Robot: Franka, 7 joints.
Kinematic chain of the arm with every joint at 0, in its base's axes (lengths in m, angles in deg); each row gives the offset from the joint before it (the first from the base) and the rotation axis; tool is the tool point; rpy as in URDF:
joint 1: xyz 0 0 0.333 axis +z
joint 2: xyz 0 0 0 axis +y
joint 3: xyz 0 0 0.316 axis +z
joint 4: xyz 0.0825 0 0 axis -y
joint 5: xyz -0.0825 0 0.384 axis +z
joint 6: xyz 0 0 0 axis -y
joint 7: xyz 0.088 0 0 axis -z
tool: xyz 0 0 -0.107 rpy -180 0 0
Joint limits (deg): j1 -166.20..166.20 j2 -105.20..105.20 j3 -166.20..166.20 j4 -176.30..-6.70 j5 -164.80..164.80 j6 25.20..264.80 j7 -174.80..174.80
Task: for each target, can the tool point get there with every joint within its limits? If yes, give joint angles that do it. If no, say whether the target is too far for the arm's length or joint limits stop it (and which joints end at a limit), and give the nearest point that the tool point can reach.
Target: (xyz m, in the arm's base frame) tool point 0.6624 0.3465 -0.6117
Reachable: no: too far | nearest point 0.4913 0.2570 -0.2864 | short by 0.378 m
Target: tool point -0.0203 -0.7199 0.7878
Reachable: yes | joints 101.53 -64.71 43.51 -22.96 -70.36 159.32 38.13
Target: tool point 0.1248 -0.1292 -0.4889
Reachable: no: joint limits stop it (at a limit: joint 2) | nearest point 0.1395 -0.1444 -0.3543 | short by 0.136 m
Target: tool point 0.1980 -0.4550 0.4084
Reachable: yes | joints -109.44 -2.62 30.87 -130.16 -99.80 189.14 8.70
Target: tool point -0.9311 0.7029 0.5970
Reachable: no: too far | nearest point -0.6678 0.5041 0.5223 | short by 0.338 m
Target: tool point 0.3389 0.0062 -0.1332
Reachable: yes | joints -51.65 87.85 20.08 -126.91 -45.81 206.40 -110.67
